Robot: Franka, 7 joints.
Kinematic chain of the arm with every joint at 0, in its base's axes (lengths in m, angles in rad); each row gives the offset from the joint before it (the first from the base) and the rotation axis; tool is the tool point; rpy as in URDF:
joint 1: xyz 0 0 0.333 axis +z
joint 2: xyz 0 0 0 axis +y
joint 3: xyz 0 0 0.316 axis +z
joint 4: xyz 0.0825 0 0 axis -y
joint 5: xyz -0.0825 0 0.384 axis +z
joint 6: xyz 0 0 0 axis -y
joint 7: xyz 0.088 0 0 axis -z
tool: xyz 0 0 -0.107 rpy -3.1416 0 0
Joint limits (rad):
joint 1: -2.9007..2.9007
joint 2: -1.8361..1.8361
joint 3: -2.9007..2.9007
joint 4: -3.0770..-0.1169
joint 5: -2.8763..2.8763
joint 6: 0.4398..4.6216
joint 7: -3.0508..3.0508
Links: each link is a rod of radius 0.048 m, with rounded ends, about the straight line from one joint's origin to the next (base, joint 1, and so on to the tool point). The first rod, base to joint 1, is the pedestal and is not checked.
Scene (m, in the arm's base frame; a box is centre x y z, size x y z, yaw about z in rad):
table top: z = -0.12
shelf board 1: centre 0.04 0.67 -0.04 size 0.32 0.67 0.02 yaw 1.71
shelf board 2: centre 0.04 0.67 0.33 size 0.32 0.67 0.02 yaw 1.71
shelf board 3: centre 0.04 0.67 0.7 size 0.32 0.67 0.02 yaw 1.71
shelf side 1: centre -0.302 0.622 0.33 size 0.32 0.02 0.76 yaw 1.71
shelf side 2: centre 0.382 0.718 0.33 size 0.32 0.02 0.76 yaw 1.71
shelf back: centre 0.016 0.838 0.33 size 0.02 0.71 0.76 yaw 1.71
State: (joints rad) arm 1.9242 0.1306 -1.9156 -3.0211 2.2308 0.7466 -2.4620
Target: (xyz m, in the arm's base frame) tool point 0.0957 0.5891 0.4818
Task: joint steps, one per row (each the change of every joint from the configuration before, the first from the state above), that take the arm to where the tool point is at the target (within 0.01 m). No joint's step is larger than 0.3 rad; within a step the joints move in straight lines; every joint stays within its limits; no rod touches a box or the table.
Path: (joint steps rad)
1: 0.1133 0.1005 0.1463 0.2484 0.0406 0.0768 0.0000
2: 0.1132 0.1004 0.1464 0.2484 0.0407 0.0767 0.0000
3: 0.1133 0.1005 0.1463 0.2484 0.0406 0.0768 0.0000
4: 0.1133 0.1005 0.1464 0.2484 0.0407 0.0768 0.0000

